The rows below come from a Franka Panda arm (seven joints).
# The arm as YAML. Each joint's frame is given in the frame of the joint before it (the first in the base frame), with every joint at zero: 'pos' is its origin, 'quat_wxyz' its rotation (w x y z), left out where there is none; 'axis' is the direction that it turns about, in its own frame. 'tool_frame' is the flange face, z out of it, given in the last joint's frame.
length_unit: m
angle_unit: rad
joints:
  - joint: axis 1
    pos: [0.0, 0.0, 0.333]
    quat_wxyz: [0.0, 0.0, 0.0, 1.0]
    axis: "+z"
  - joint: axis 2
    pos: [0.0, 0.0, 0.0]
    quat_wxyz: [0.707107, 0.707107, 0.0, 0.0]
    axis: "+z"
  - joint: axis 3
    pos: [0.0, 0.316, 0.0]
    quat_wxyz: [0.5, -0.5, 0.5, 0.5]
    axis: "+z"
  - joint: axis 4
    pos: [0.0, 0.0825, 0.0]
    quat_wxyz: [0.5, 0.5, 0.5, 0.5]
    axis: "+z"
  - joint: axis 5
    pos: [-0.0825, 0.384, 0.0]
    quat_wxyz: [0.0, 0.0, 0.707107, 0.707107]
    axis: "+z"
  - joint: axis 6
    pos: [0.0, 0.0, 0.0]
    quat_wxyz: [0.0, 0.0, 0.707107, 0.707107]
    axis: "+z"
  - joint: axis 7
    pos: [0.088, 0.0, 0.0]
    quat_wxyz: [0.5, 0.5, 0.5, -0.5]
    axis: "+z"
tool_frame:
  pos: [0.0, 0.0, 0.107]
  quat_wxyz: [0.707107, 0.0, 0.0, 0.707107]
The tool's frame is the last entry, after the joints.
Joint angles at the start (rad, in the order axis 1, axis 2, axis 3, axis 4, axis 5, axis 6, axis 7): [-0.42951, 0.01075, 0.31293, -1.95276, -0.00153, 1.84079, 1.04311]
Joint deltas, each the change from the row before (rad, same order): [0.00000, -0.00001, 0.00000, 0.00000, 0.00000, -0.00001, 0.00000]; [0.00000, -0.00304, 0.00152, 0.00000, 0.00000, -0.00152, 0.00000]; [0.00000, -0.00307, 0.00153, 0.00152, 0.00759, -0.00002, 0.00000]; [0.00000, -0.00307, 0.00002, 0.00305, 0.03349, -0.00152, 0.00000]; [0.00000, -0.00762, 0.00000, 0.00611, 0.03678, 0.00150, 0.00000]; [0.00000, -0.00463, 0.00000, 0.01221, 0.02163, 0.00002, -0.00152]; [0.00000, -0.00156, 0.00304, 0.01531, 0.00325, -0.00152, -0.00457]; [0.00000, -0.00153, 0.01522, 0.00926, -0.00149, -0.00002, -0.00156]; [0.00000, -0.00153, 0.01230, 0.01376, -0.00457, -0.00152, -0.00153]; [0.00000, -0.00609, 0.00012, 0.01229, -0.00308, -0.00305, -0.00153]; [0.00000, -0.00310, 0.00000, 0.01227, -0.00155, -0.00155, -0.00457]
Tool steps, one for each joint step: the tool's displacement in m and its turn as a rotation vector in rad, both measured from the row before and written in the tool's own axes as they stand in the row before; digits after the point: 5 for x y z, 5 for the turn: [0.00000, 0.00000, 0.00000, 0.00000, 0.00000, 0.00000]; [-0.00119, 0.00015, -0.00139, 0.00063, 0.00165, -0.00140]; [-0.00154, -0.00046, -0.00227, 0.00694, -0.00314, 0.00059]; [-0.00262, -0.00114, -0.00291, 0.01965, -0.02487, 0.00881]; [-0.00329, -0.00134, -0.00691, 0.02963, -0.02129, 0.00923]; [-0.00188, -0.00185, -0.00818, 0.02433, -0.00873, 0.00296]; [-0.00173, -0.00261, -0.00781, 0.01430, 0.00512, -0.00830]; [-0.00739, -0.00490, -0.00436, 0.00652, 0.00707, -0.01806]; [-0.00575, -0.00451, -0.00655, 0.00803, 0.01094, -0.01635]; [-0.00084, -0.00055, -0.00867, 0.01047, 0.01161, -0.00398]; [-0.00025, -0.00103, -0.00731, 0.01053, 0.00888, -0.00627]
